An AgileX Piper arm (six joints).
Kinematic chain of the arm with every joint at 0, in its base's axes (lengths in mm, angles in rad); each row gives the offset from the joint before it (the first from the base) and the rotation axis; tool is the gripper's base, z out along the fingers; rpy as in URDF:
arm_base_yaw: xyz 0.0 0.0 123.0 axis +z
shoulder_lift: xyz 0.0 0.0 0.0 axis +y
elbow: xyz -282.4 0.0 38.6 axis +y
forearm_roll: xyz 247.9 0.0 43.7 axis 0.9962 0 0.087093
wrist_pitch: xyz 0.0 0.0 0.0 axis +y
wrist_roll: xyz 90.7 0.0 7.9 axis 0.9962 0 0.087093
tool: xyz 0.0 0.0 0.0 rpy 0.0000 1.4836 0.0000
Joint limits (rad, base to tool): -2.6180..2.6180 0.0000..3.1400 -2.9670..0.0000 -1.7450..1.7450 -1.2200..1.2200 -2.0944..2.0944
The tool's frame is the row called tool.
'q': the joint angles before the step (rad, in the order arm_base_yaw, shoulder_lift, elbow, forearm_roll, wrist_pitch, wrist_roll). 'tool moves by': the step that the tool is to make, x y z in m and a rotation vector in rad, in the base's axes. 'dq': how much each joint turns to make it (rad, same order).
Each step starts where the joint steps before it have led.
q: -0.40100, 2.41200, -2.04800, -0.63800, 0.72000, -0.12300
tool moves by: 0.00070, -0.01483, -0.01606, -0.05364, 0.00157, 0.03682
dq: -0.02499, 0.03901, -0.00004, -0.06797, -0.07397, 0.00297
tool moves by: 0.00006, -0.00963, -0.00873, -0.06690, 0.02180, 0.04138
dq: -0.01401, 0.02402, -0.00001, -0.08400, -0.04401, 0.00000
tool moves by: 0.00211, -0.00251, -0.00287, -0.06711, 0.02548, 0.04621
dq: 0.00001, 0.01195, 0.00007, -0.08304, -0.02601, 0.00004
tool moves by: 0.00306, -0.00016, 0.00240, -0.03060, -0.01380, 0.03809
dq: -0.00001, 0.00003, -0.00005, -0.03695, -0.03800, 0.00394
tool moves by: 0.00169, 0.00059, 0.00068, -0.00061, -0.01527, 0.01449
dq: 0.00001, 0.00001, 0.00001, -0.00206, -0.02100, 0.00308
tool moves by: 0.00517, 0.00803, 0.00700, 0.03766, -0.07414, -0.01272
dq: 0.01400, -0.01202, 0.00002, 0.01102, -0.02200, 0.06798
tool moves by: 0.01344, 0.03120, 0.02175, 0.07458, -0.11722, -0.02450
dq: 0.06099, -0.03700, -0.00901, 0.03502, 0.01399, 0.11397
